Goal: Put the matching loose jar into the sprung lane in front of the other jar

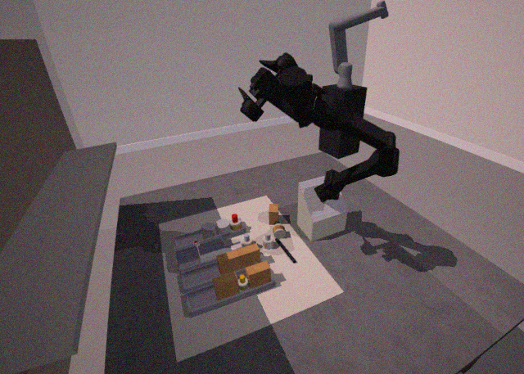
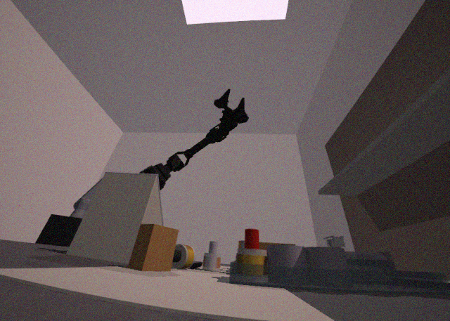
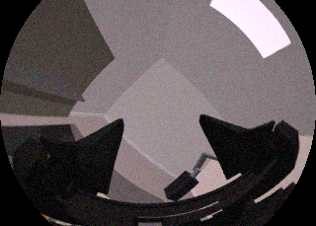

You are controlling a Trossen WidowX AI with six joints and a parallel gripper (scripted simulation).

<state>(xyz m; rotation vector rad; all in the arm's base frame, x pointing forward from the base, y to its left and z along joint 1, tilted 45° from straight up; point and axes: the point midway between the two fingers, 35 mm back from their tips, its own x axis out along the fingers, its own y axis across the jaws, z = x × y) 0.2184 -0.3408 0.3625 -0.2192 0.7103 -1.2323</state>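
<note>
My gripper tip is now 640 mm above the black rod, 70 mm to the right of it and 70 mm past it. The rest, counted from my gripper tip: grey pusher lane (630 mm below, 190 mm ahead, 70 mm to the right).
</note>
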